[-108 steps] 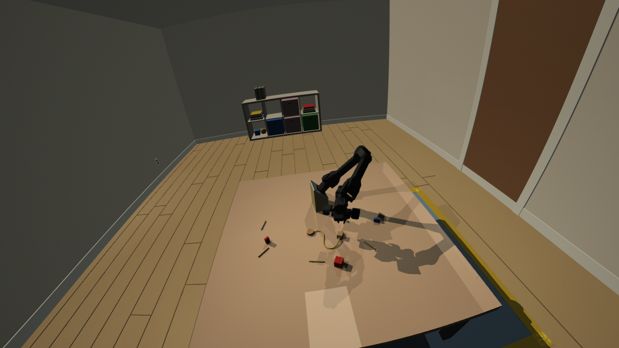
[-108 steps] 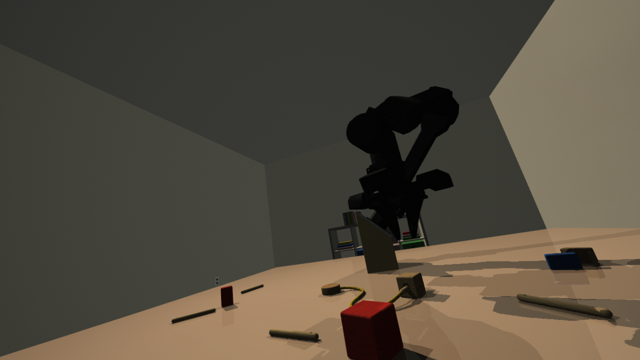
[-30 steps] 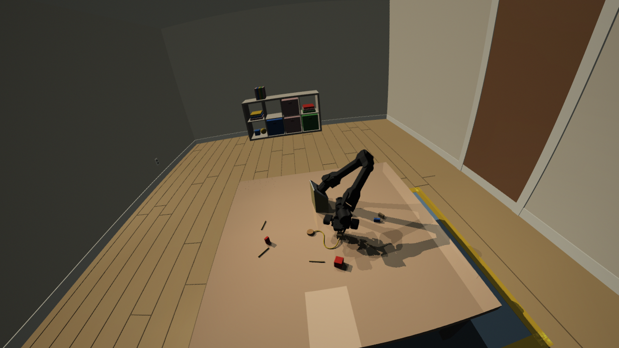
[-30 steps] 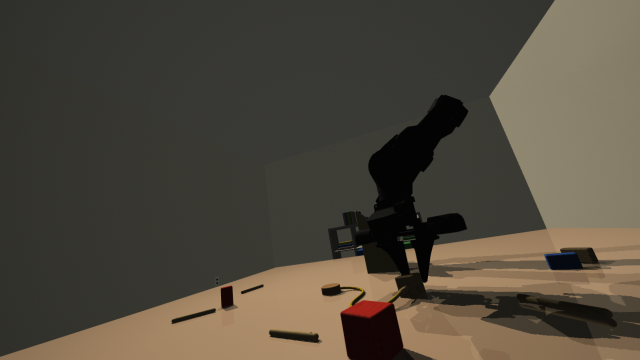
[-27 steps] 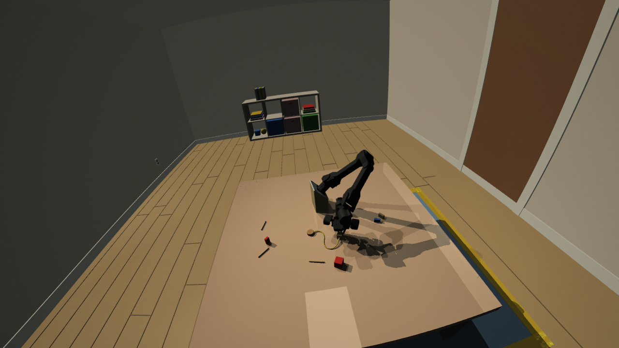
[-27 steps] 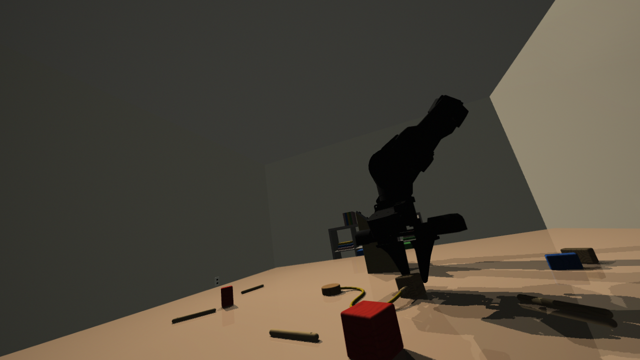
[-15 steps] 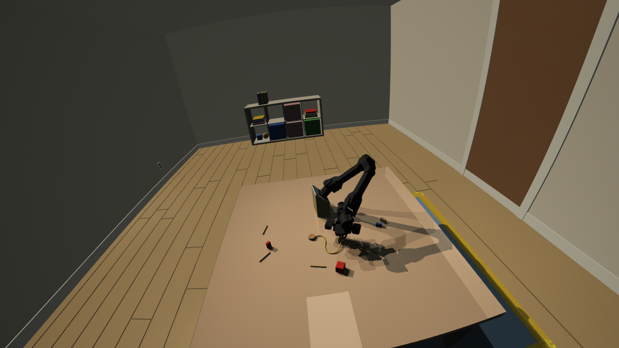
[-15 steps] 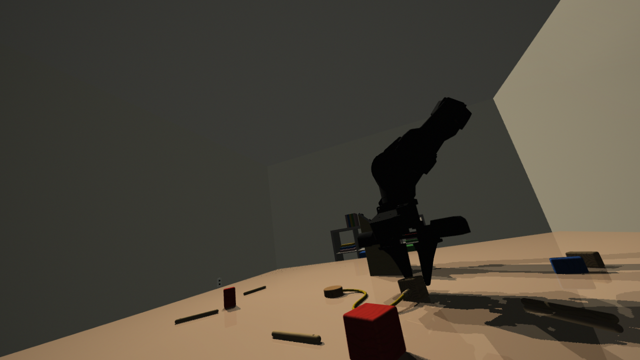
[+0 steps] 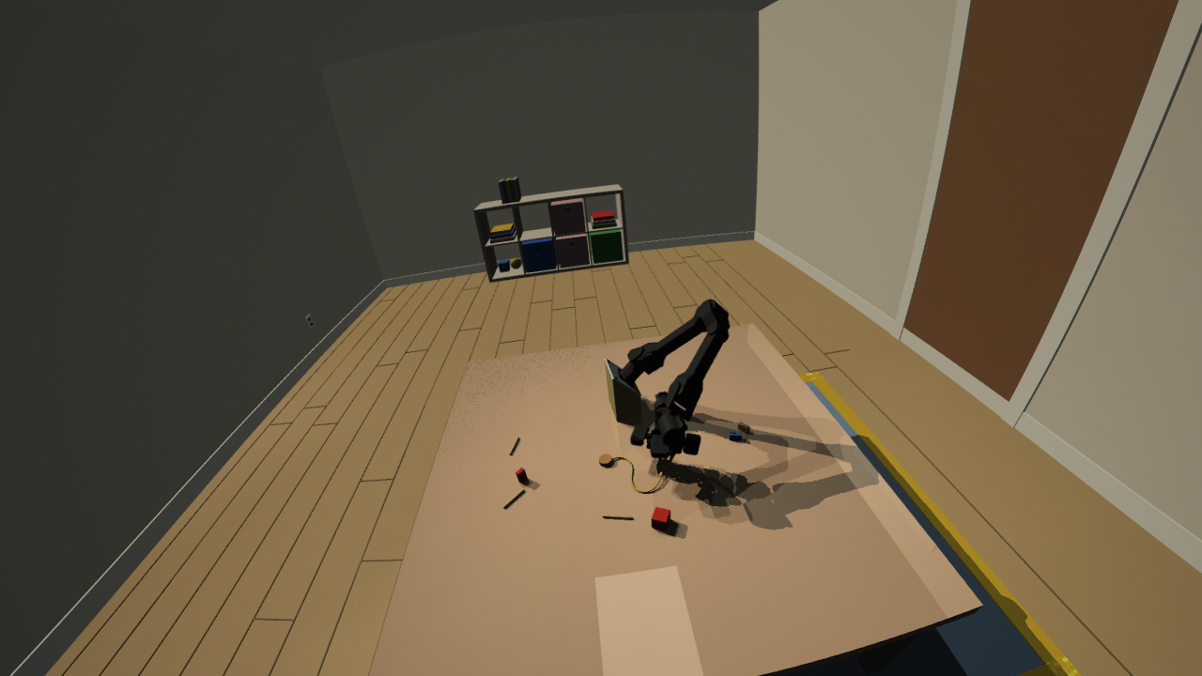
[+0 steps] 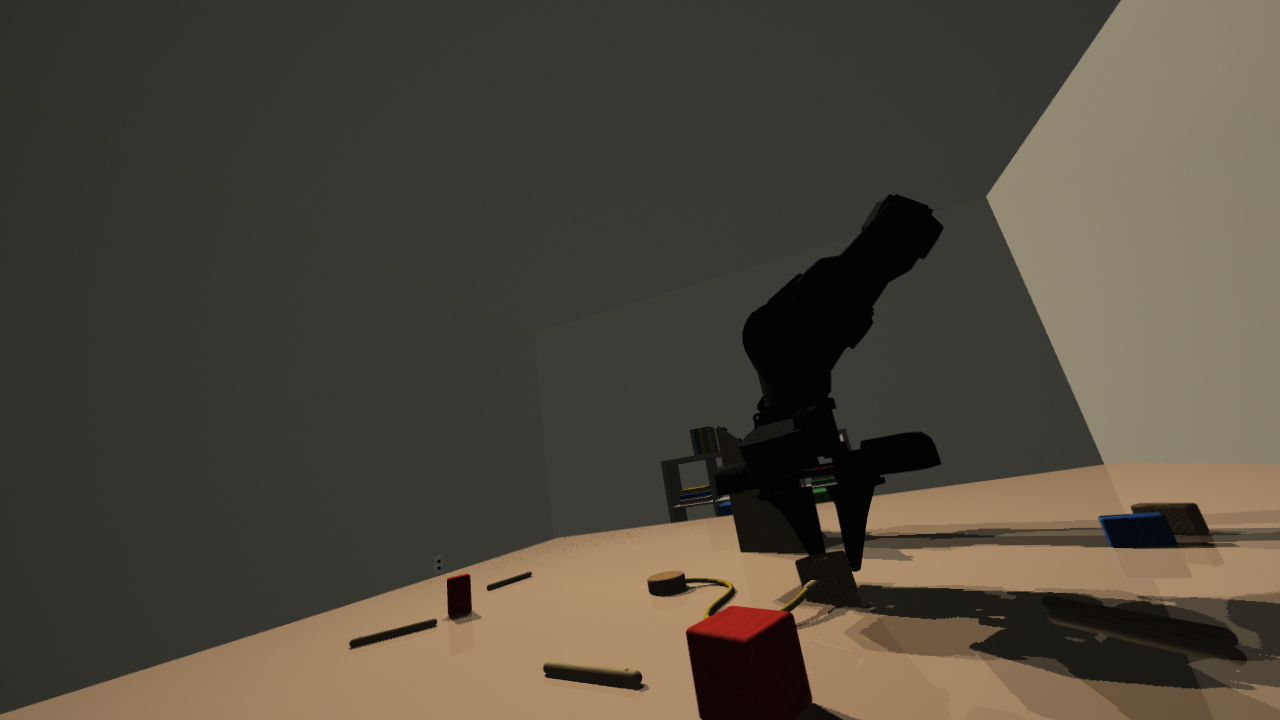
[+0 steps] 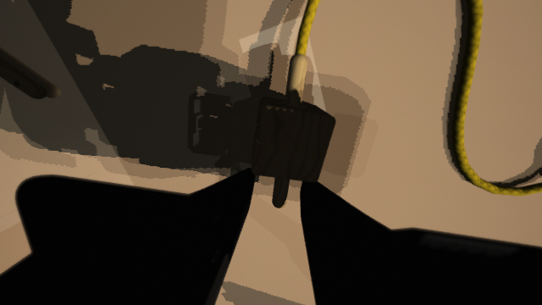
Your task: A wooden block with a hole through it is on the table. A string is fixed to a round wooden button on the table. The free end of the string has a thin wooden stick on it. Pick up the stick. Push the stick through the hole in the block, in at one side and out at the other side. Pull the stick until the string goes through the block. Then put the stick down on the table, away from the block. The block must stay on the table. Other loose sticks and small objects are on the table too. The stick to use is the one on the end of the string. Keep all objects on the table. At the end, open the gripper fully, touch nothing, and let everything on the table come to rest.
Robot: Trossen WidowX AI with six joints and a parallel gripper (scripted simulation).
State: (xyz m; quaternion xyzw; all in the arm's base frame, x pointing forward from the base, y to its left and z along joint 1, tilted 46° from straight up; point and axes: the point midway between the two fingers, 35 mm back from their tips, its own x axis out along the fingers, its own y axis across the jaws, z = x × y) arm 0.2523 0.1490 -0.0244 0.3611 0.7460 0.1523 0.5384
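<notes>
Right now the wooden block is 20 mm ahead of my gripper tip and 10 mm to the right of it. Also, from my gripper tip: thin wooden stick 30 mm ahead, 10 mm to the right; big red cube 200 mm ahead, 40 mm to the right, 10 mm above; round wooden button 170 mm to the right, 30 mm behind, 10 mm below.
</notes>
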